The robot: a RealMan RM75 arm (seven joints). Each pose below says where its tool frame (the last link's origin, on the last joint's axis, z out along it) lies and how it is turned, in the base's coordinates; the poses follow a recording.
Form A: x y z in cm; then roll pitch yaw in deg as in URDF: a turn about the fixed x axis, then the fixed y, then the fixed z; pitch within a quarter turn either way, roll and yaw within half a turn.
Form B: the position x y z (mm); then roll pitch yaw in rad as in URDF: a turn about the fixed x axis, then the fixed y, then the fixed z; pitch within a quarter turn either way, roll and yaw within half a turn. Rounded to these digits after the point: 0 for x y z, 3 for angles.
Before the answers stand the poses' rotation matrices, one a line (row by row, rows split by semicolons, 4 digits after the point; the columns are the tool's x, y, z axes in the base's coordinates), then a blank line. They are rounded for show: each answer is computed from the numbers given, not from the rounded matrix.
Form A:
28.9, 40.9, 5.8, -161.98, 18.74, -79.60
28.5, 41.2, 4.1, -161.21, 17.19, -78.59
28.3, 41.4, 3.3, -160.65, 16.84, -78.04
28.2, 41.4, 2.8, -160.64, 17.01, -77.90
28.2, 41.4, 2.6, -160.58, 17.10, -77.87
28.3, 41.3, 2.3, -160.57, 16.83, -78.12
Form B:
0.1709 -0.9533 0.2491; -0.9314 -0.0739 0.3563; -0.3213 -0.2929 -0.9005
0.1890 -0.9468 0.2604; -0.9364 -0.0940 0.3380; -0.2955 -0.3077 -0.9044
0.1983 -0.9429 0.2675; -0.9363 -0.1016 0.3361; -0.2897 -0.3171 -0.9031
0.2004 -0.9428 0.2663; -0.9350 -0.1029 0.3394; -0.2925 -0.3170 -0.9022
0.2008 -0.9426 0.2668; -0.9345 -0.1026 0.3410; -0.2940 -0.3178 -0.9014
0.1970 -0.9427 0.2693; -0.9367 -0.0999 0.3357; -0.2895 -0.3184 -0.9027

289, 409, 58, -2.827, 0.327, -1.389
285, 412, 41, -2.814, 0.300, -1.372
283, 414, 33, -2.804, 0.294, -1.362
282, 414, 28, -2.804, 0.297, -1.360
282, 414, 26, -2.803, 0.298, -1.359
283, 413, 23, -2.802, 0.294, -1.363

